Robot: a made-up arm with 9 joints. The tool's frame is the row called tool. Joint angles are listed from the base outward.
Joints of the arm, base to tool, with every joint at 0 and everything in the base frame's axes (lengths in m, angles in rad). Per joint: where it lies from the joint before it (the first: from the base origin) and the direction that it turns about. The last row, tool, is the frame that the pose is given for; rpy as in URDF.
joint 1: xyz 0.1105 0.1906 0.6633 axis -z
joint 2: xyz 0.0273 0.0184 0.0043 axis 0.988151 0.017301 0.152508
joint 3: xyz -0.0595 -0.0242 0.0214 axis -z
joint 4: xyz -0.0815 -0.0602 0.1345 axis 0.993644 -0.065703 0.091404
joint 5: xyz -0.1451 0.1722 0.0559 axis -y
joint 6: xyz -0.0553 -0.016 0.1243 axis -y
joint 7: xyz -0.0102 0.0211 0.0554 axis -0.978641 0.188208 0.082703
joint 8: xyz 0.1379 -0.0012 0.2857 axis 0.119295 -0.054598 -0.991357
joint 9: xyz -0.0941 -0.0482 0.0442 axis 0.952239 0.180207 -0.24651
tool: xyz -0.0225 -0.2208 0.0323 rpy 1.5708 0 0
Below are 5 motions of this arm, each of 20 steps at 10 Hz.
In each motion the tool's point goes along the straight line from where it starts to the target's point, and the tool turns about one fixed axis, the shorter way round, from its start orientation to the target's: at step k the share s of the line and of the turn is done. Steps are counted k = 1, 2, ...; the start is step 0. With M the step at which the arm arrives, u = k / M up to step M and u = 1 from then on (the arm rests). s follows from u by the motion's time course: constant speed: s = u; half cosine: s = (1 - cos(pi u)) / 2; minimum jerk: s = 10 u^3 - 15 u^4 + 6 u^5.
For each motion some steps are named. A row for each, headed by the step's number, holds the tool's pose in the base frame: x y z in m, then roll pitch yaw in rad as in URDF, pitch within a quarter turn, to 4 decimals.
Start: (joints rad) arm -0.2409 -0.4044 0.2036 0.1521 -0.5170 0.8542 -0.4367 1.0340 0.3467
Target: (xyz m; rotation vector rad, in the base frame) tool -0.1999 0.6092 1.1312 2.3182 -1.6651 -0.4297
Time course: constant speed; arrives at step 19
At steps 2, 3, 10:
2: -0.4291 0.3591 1.1471 2.5821 0.0020 -0.9900
3: -0.4156 0.3738 1.1462 2.5931 0.0058 -1.0065
10: -0.3212 0.4768 1.1396 2.6683 0.0373 -1.1204

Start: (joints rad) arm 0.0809 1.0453 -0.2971 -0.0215 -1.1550 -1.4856 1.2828 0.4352 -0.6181
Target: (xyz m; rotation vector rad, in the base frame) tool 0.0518 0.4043 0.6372 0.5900 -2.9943 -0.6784
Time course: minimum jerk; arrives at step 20
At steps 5, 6, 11, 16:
5: -0.0870 0.4486 0.9944 1.8283 0.5881 2.9630
6: -0.0778 0.4456 0.9706 1.9025 0.5706 3.0184
11: -0.0112 0.4244 0.7993 2.3686 0.3582 -2.9432
16: 0.0428 0.4072 0.6603 2.6644 0.1120 -2.7857

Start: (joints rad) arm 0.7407 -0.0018 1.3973 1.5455 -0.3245 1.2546 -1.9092 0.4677 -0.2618
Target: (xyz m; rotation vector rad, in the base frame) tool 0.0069 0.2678 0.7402 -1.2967 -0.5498 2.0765
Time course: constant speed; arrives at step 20
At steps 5, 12, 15, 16, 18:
5: 0.1287 0.2858 0.7172 -1.1271 0.1836 -3.0869
12: 0.0719 0.2774 0.7279 -0.9740 0.4007 2.6657
15: 0.0475 0.2738 0.7325 -0.9471 0.5116 2.4323
16: 0.0394 0.2726 0.7341 -0.9446 0.5494 2.3519
18: 0.0231 0.2702 0.7371 -0.9507 0.6250 2.1851

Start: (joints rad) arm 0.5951 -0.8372 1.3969 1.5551 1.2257 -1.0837 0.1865 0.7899 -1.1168
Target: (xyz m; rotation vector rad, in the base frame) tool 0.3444 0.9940 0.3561 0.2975 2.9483 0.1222
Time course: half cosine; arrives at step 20
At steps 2, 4, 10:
2: -0.1526 1.0810 0.5879 2.1035 -0.5409 -2.4147
4: -0.1164 1.0746 0.5711 2.2003 -0.5250 -2.5115
10: 0.0897 1.0386 0.4749 2.6694 -0.3018 -2.9801

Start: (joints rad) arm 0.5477 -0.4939 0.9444 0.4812 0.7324 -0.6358 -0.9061 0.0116 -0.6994
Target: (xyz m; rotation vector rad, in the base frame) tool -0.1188 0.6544 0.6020 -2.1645 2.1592 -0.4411
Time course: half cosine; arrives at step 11
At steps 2, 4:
2: -0.3467 0.7175 0.8539 2.2001 -0.7617 -1.6897
4: -0.2940 0.7029 0.7957 2.5104 -0.6193 -1.7435

